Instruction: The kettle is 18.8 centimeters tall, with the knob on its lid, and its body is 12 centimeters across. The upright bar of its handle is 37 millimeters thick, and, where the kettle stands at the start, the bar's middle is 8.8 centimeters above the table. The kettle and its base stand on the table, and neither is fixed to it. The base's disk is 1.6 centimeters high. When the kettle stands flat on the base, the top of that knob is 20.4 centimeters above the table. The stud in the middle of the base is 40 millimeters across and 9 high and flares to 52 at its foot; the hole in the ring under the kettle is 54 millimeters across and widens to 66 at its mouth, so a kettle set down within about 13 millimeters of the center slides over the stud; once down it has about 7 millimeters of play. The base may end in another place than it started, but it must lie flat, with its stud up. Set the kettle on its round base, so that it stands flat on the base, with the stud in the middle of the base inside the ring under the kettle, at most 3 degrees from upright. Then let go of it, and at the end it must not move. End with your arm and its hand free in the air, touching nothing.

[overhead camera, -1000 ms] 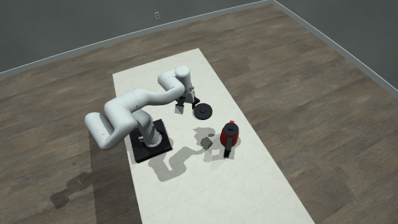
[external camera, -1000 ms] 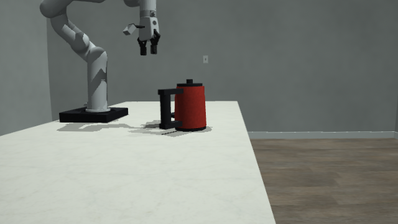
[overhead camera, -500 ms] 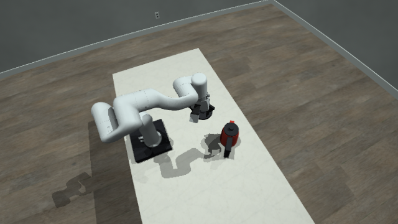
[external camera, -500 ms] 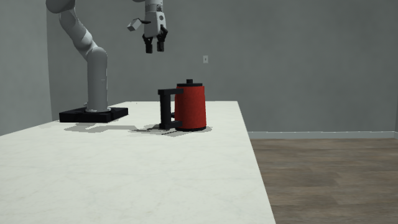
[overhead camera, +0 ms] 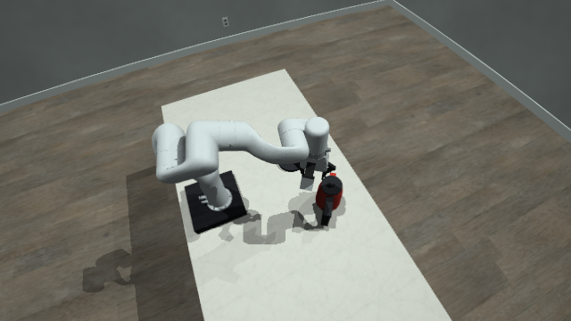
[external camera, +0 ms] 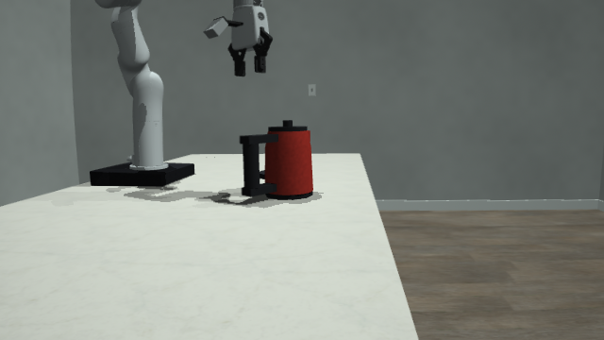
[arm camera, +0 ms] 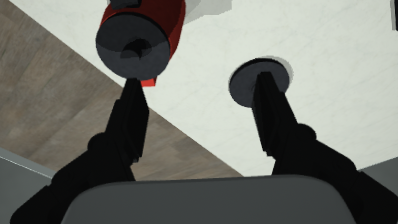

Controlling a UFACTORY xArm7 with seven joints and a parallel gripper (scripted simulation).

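Now: the red kettle 80 mm ahead of my hand, 30 mm to the right of it and 230 mm below it. The rest, counted from my hand: round black base 30 mm behind, 280 mm to the left, 310 mm below.
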